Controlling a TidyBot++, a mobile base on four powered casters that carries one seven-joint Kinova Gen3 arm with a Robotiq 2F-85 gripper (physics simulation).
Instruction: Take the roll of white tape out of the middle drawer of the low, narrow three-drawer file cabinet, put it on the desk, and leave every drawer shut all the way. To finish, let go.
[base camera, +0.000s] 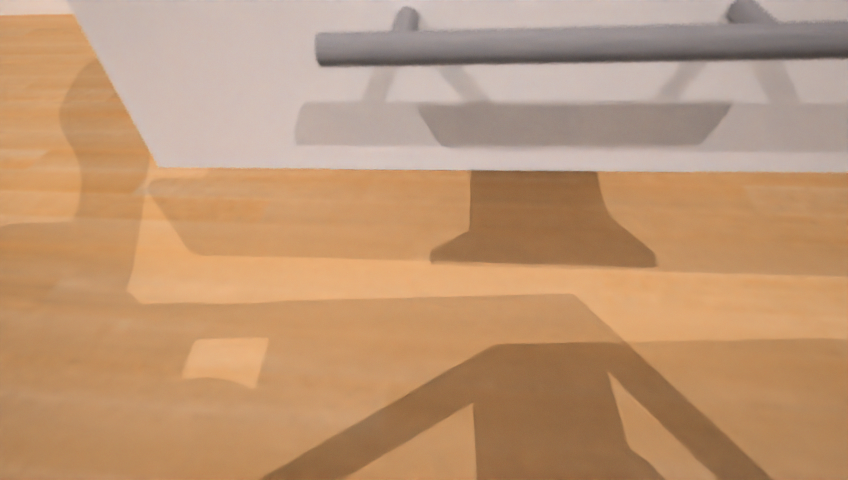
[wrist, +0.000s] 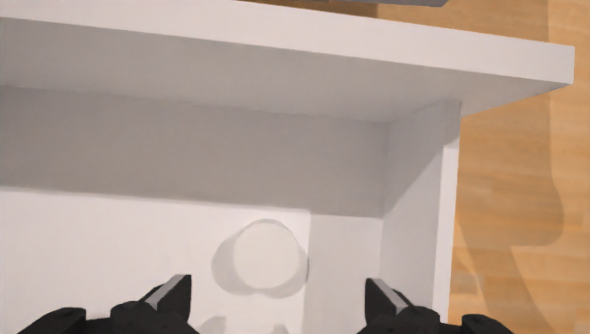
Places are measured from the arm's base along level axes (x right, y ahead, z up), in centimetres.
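Pixels of known places: gripper, between the fingertips: (wrist: 278, 296).
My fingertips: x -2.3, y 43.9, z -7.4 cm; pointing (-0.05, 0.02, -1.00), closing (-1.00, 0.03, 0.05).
Behind a point stands the place of what it marks.
The white roll of tape (wrist: 266, 256) {x -1.7, y 44.1, z -15.5 cm} lies flat inside the pulled-out white drawer (base camera: 196, 107) {x -12.2, y 31.6, z -16.5 cm} (wrist: 280, 31) {x -2.2, y 31.9, z -4.9 cm}, close to its front panel and toward the side wall at the right in the wrist view. My gripper (wrist: 278, 296) {x -2.3, y 43.9, z -7.4 cm} is open, with nothing between the fingers. It points down over the drawer, and its fingertips stand apart at the bottom of the wrist view, one to either side of the tape's line and apart from it. The drawer's grey bar handle (base camera: 565, 44) {x 4.2, y 26.9, z -12.3 cm} shows in the base view. The desk does not show in either view.
The drawer's side wall (wrist: 446, 200) {x -12.3, y 39.4, z -9.4 cm} stands to the right of the open fingers in the wrist view. The wooden floor (base camera: 357, 276) {x -8.9, y 40.4, z -39.6 cm} (wrist: 505, 165) {x -41.6, y 36.1, z -39.6 cm} carries shadows. A grey edge (wrist: 400, 2) shows at the top of the wrist view, beyond the drawer front.
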